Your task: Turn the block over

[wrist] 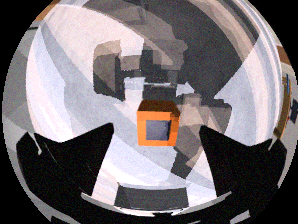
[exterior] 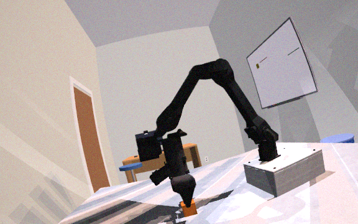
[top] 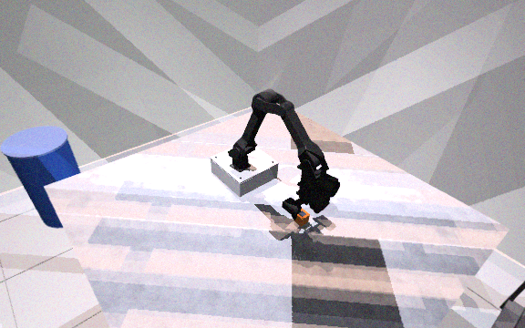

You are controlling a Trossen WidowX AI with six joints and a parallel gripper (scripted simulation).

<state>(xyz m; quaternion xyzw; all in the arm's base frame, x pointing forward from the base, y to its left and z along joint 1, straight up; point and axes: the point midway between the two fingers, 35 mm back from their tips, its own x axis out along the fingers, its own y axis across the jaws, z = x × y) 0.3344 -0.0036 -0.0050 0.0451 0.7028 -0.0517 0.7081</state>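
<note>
My gripper tip is now 1 cm above the orange block.
</note>
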